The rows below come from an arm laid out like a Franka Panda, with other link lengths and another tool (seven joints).
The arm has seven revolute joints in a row. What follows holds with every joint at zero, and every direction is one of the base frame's. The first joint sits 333 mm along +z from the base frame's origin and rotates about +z. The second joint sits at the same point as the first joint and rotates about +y. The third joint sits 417.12 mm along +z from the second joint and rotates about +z. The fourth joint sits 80.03 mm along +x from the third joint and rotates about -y. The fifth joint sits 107.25 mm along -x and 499.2 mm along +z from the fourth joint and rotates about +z. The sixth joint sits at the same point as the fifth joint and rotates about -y. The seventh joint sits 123.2 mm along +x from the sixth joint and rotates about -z. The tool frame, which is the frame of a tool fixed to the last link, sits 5 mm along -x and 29 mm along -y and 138.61 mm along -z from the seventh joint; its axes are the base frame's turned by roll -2.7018, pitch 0 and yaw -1.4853 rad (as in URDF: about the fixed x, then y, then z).
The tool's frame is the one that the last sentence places.
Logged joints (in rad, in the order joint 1, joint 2, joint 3, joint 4, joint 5, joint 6, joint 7), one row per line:
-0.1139 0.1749 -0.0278 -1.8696 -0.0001 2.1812 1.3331
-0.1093 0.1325 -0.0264 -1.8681 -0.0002 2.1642 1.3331
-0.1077 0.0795 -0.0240 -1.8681 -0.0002 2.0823 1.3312
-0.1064 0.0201 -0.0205 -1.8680 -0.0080 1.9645 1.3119
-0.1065 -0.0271 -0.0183 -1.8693 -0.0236 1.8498 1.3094
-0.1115 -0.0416 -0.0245 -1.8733 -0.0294 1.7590 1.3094
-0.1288 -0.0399 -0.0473 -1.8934 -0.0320 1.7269 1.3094
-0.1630 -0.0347 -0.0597 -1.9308 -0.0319 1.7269 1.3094
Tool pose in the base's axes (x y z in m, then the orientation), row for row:
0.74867 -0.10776 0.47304 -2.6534 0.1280 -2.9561
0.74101 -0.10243 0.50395 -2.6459 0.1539 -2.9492
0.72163 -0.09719 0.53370 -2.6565 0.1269 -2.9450
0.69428 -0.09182 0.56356 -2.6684 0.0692 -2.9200
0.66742 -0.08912 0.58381 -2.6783 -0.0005 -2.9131
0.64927 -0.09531 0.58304 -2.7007 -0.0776 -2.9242
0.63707 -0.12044 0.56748 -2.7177 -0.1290 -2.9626
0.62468 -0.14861 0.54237 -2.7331 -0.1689 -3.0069
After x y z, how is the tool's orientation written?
As angles about the fixed x, y, z axes (roll, pitch, yaw), in radians.
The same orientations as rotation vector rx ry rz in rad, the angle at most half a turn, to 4 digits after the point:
-0.2217 2.8812 -0.6994
-0.2192 2.8533 -0.6995
-0.2384 2.8800 -0.6934
-0.3009 2.9268 -0.6938
-0.3431 2.9886 -0.7050
0.3557 -3.0156 0.6892
0.3078 -2.9663 0.6563
0.2491 -2.9278 0.6239

